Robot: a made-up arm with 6 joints.
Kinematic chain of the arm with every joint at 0, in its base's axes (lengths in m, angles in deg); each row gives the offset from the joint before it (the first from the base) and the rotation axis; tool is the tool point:
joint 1: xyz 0 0 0.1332 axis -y
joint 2: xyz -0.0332 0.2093 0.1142 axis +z
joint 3: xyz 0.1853 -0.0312 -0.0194 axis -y
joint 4: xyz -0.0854 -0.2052 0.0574 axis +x
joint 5: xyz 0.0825 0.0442 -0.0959 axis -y
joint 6: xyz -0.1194 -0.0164 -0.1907 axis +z
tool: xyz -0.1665 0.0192 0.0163
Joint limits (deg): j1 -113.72..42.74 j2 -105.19..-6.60 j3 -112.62..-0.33 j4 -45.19..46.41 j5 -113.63..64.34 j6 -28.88..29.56
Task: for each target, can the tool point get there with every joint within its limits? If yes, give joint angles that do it. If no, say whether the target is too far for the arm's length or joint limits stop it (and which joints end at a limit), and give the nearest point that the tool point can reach.
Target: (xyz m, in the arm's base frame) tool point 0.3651 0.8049 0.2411
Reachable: no: joint limits stop it (at a limit: joint 1, joint 2) | nearest point 0.2911 0.4549 0.3129 | short by 0.365 m
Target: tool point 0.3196 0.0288 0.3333
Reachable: yes | joints -67.64 -41.64 -15.58 -16.85 -93.56 7.84
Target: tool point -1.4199 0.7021 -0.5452
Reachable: no: too far | nearest point -0.5833 0.3364 -0.0836 | short by 1.023 m
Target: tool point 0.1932 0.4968 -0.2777
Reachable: no: joint limits stop it (at a limit: joint 1, joint 2, joint 3, joint 4, joint 6) | nearest point 0.2177 0.2842 -0.1332 | short by 0.258 m
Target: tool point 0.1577 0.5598 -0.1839
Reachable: no: joint limits stop it (at a limit: joint 1, joint 2, joint 3, joint 4, joint 6) | nearest point 0.1878 0.3202 -0.0656 | short by 0.269 m
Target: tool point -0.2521 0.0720 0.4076
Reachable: yes | joints 22.70 -17.62 -79.60 -6.83 -8.39 -20.96
